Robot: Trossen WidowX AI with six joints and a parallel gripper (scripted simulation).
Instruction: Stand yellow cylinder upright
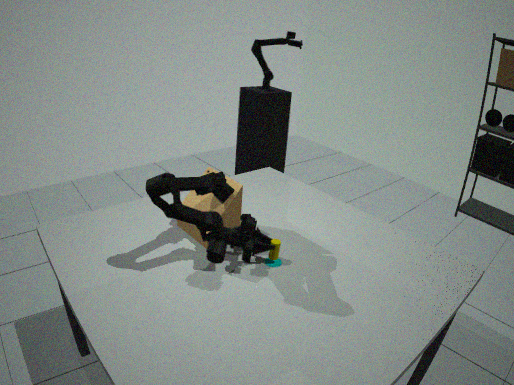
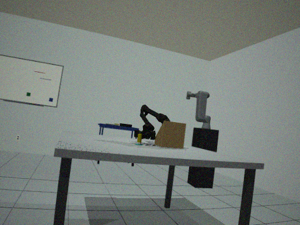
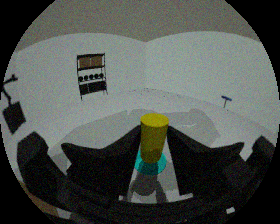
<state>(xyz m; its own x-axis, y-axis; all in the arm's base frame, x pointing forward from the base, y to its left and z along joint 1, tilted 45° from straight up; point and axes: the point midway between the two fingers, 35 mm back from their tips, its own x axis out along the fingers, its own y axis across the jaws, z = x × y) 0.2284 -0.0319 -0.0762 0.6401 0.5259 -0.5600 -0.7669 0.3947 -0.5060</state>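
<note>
Now: the cyan circle 7 cm below my gripper tip. From my gripper tip the other things lie so: yellow tall cylinder 2 cm below.
</note>
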